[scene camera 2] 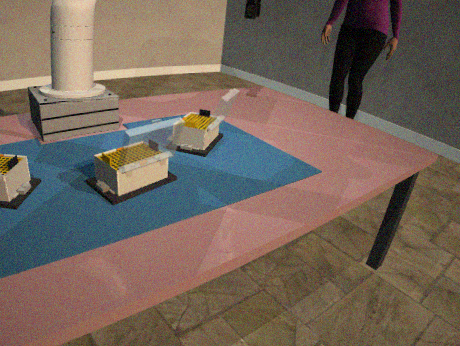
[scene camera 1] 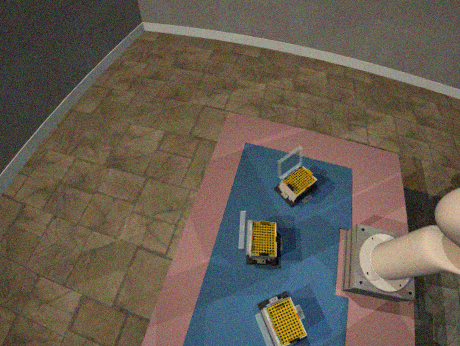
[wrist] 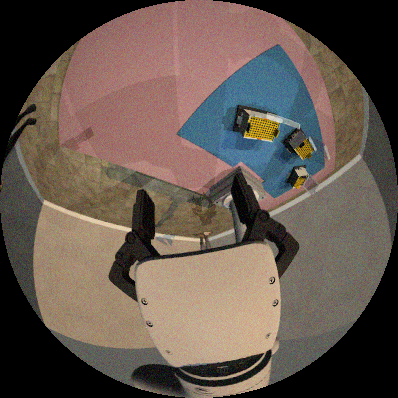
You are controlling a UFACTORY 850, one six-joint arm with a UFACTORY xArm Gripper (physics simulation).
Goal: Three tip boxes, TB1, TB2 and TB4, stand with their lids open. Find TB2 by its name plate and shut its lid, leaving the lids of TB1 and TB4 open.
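Three pale tip boxes with yellow racks stand with their clear lids open. One box (scene camera 1: 284, 320) (scene camera 2: 20, 177) (wrist: 261, 129) is lowest in scene camera 1, its lid (scene camera 1: 264, 330) on its left. The middle box (scene camera 1: 263, 240) (scene camera 2: 142, 176) (wrist: 303, 148) has its lid (scene camera 1: 242, 230) upright on its left. The third box (scene camera 1: 298, 183) (scene camera 2: 191, 138) (wrist: 299, 179) is turned at an angle, its lid (scene camera 2: 229, 100) tilted back. The name plates are too small to read, so I cannot tell which is TB2. My gripper (wrist: 190, 188) is open and empty, away from the boxes; it does not show in the scene views.
The boxes stand on a blue mat (scene camera 1: 225, 280) (scene camera 2: 260, 160) (wrist: 270, 75) on a pink table (scene camera 1: 187, 250) (scene camera 2: 165, 260) (wrist: 125, 55). The grey robot base (scene camera 1: 351, 260) (scene camera 2: 75, 117) stands beside the mat. A person (scene camera 2: 357, 55) stands beyond the table.
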